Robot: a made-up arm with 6 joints.
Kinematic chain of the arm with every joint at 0, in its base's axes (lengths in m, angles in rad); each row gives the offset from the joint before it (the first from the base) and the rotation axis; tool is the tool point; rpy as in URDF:
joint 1: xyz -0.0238 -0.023 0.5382 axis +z
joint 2: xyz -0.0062 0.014 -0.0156 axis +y
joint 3: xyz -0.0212 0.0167 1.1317 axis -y
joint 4: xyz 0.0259 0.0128 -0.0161 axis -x
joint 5: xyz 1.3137 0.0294 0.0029 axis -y
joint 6: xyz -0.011 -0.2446 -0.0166 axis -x
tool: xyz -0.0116 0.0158 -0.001 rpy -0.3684 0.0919 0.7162
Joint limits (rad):
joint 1: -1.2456..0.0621
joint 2: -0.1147..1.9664
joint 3: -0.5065..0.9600
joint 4: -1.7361..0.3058
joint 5: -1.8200..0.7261
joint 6: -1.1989..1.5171
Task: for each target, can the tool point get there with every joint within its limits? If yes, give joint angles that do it. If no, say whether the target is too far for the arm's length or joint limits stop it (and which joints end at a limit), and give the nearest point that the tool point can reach.
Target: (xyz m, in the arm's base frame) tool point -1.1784 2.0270 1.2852
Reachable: no: joint limits stop it (at a limit: joint 2, joint 3, joint 4, joint 5, joint 6) | nearest point -0.1151 0.1391 -0.5527 | short by 2.841 m
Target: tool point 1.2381 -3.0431 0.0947
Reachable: no: too far | nearest point 0.8836 -2.1947 0.2147 | short by 0.927 m
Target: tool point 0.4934 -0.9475 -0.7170
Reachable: yes | joints -0.9155 1.5240 -0.0628 -0.1897 -0.3254 -0.4326
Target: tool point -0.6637 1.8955 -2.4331
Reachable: no: too far | nearest point 0.2995 0.1121 -1.0537 | short by 2.452 m
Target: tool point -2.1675 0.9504 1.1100
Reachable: no: joint limits stop it (at a limit: joint 1, joint 2, joint 3, joint 4, joint 5, joint 6) | nearest point -0.1771 0.0825 -0.5527 | short by 2.735 m
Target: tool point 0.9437 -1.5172 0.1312
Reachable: yes | joints -0.9056 1.0122 0.1011 0.1476 -1.5000 1.1871
